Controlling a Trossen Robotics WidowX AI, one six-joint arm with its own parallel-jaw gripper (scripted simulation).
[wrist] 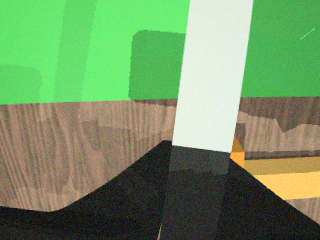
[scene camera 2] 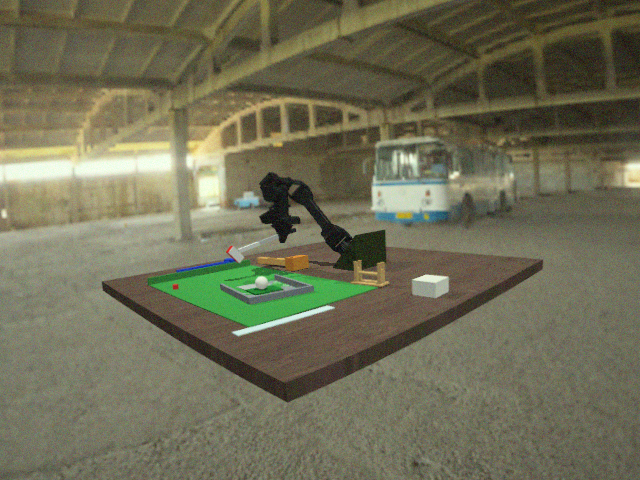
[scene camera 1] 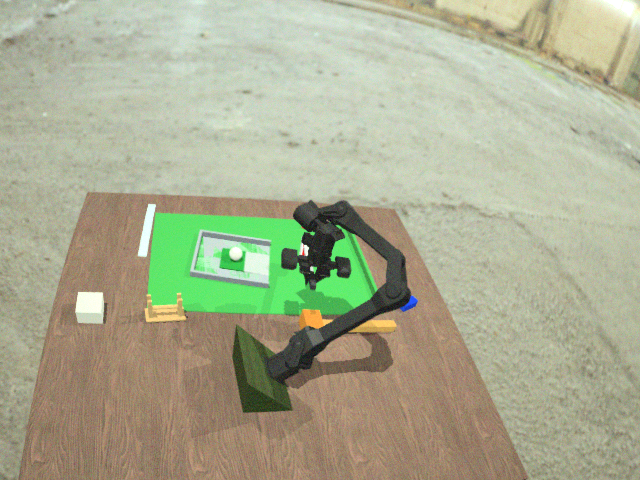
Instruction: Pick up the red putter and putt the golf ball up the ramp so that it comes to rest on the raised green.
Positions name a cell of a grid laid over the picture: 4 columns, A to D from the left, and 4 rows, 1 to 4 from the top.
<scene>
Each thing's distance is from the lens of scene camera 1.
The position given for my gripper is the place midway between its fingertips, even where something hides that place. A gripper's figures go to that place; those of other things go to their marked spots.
my gripper (scene camera 1: B3): 135 cm
white cube (scene camera 1: A3): 133 cm
wooden fence (scene camera 1: B3): 135 cm
</scene>
